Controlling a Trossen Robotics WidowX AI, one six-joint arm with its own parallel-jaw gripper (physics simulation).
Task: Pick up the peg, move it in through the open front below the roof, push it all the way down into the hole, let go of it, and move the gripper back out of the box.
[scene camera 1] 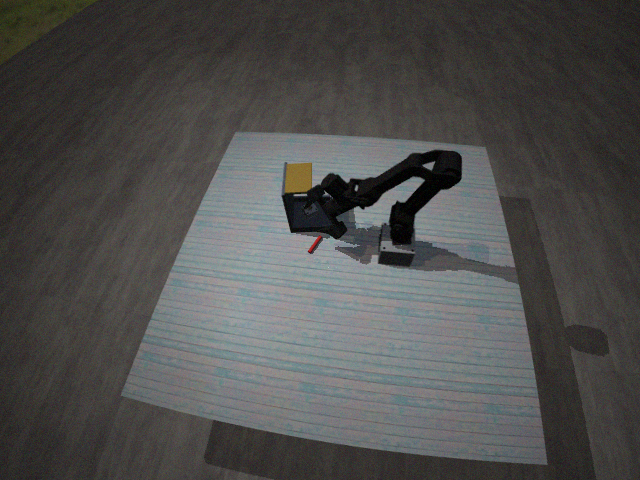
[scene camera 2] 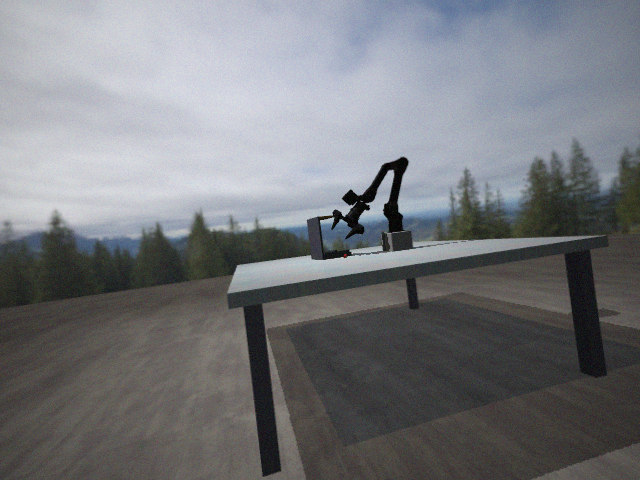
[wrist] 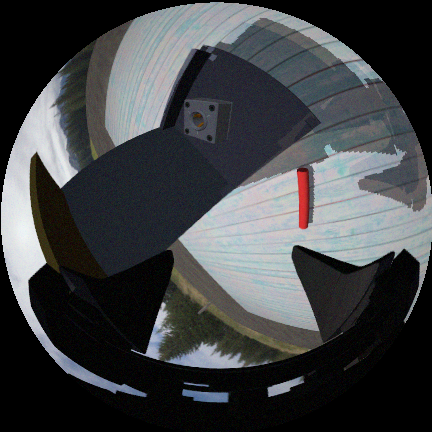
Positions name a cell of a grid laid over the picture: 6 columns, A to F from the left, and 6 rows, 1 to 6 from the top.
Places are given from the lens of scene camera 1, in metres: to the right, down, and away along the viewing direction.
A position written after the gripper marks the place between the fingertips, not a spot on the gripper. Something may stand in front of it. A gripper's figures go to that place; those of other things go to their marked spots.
gripper (scene camera 1: C3): -0.03, -0.07, 1.03
yellow roof (scene camera 1: C3): -0.07, -0.23, 1.01
